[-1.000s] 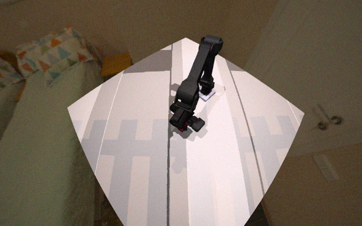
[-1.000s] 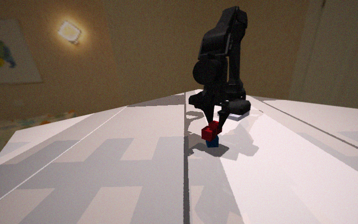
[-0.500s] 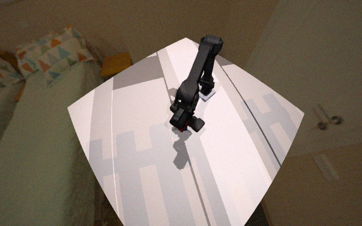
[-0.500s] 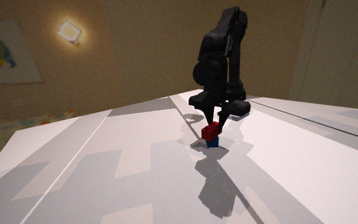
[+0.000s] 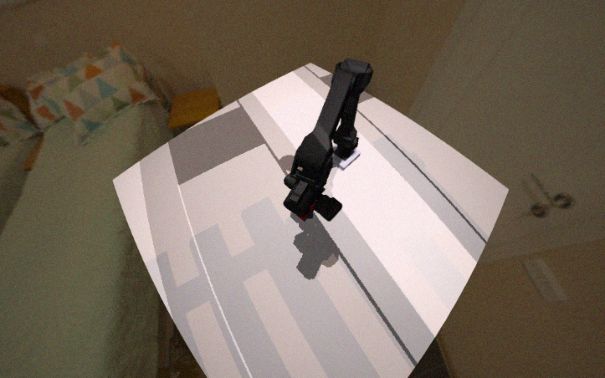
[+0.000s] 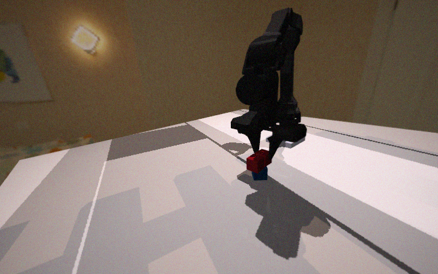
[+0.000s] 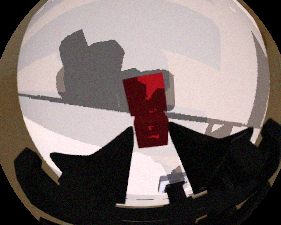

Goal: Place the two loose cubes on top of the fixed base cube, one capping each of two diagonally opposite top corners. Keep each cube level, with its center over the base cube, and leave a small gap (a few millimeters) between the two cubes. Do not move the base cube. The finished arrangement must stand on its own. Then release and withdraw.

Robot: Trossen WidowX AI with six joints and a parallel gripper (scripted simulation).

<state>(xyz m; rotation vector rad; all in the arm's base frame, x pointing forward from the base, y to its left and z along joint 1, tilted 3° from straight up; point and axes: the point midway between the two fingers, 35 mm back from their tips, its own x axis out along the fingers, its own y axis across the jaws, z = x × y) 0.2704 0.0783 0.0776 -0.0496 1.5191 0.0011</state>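
The blue base cube lies 20 mm ahead of my gripper tip and 40 mm below it.
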